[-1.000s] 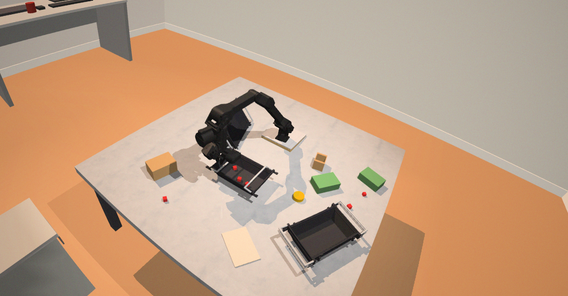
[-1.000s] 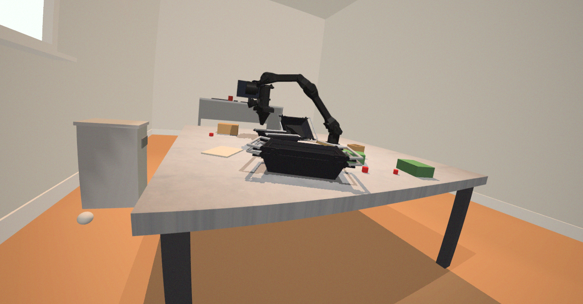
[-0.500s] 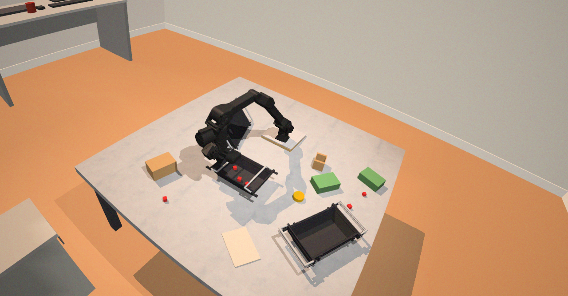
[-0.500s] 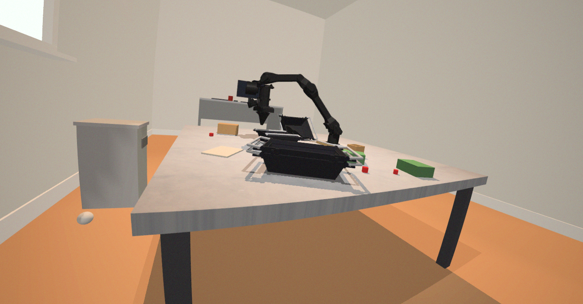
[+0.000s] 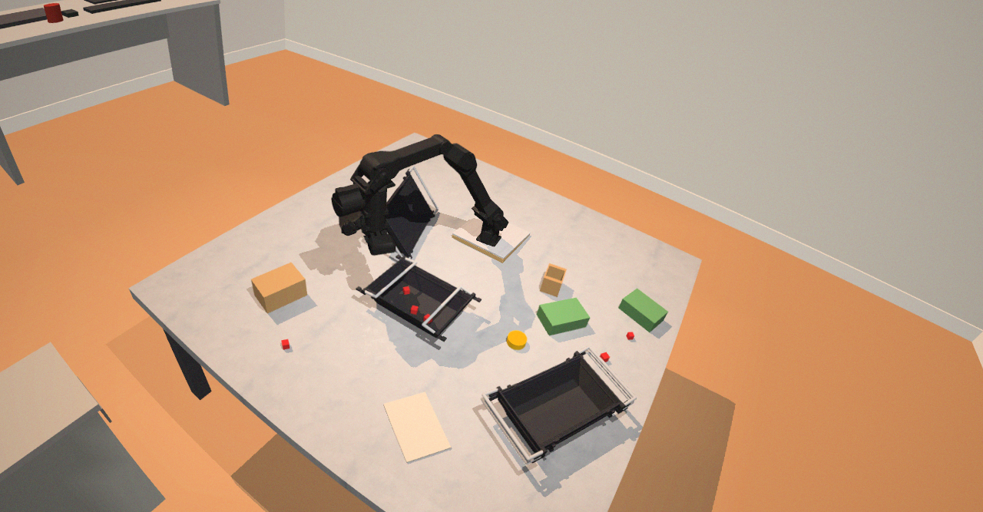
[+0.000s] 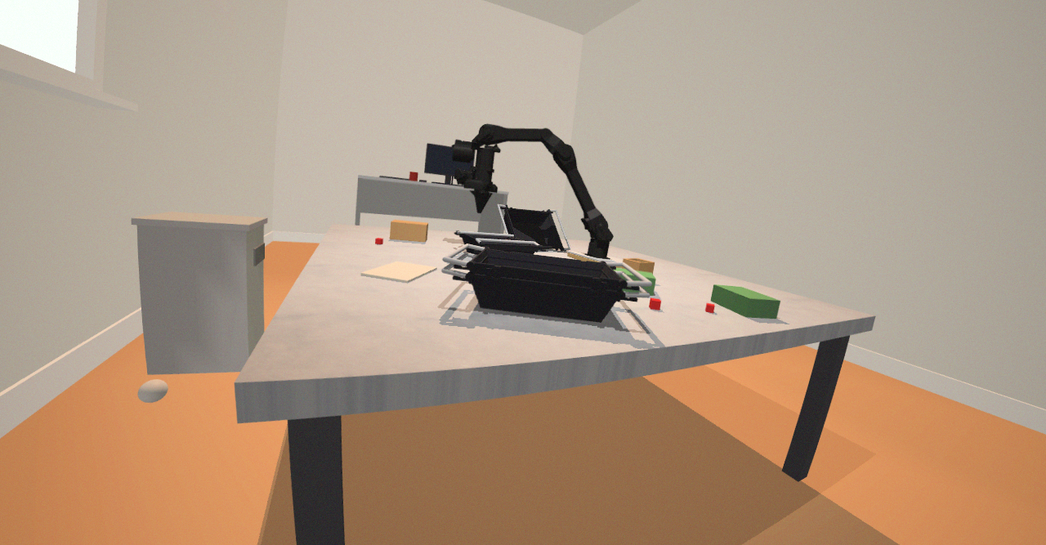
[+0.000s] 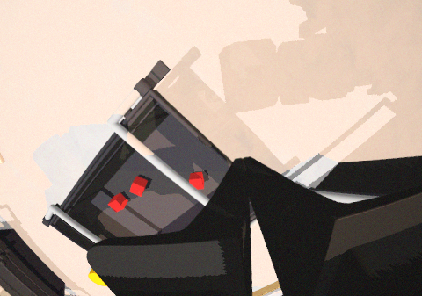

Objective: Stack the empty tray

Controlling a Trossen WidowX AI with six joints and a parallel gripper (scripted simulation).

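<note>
Now: gripper tip 26 cm past the black tray, 5 cm above it and 4 cm to the left of it. Also, from my gripper tip: red block (14 cm to the left, 11 cm below, 3 cm ahead); brown box (19 cm to the right, 17 cm ahead, 9 cm below); yellow disc (42 cm to the left, 11 cm below, 2 cm behind).
</note>
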